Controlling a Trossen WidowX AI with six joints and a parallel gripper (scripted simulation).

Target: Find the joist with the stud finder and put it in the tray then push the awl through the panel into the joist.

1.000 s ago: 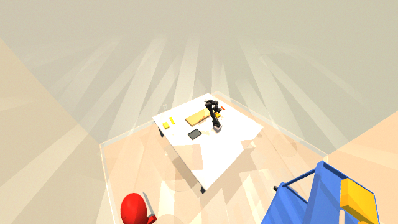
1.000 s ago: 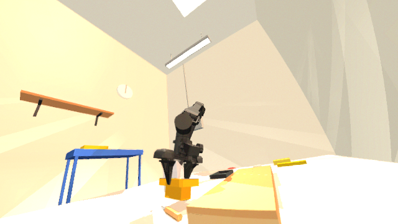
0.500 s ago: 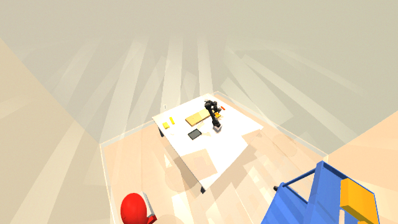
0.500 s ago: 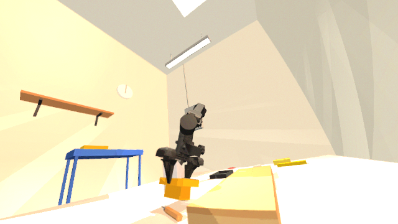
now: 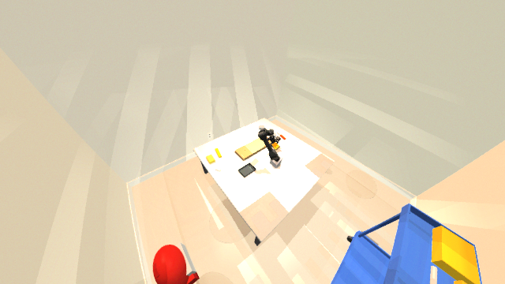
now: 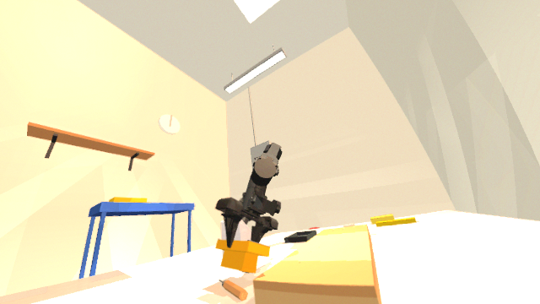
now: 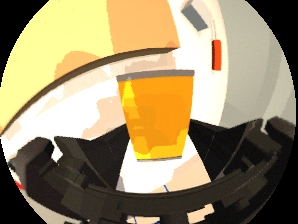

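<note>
The awl lies 60 mm below my gripper tip, 40 mm to the right of it and 10 mm behind it. The rest, counted from my gripper tip: dark tray (490 mm to the left, 50 mm below, 30 mm behind); orange stud finder (20 mm below, 10 mm to the right, 10 mm ahead).
</note>
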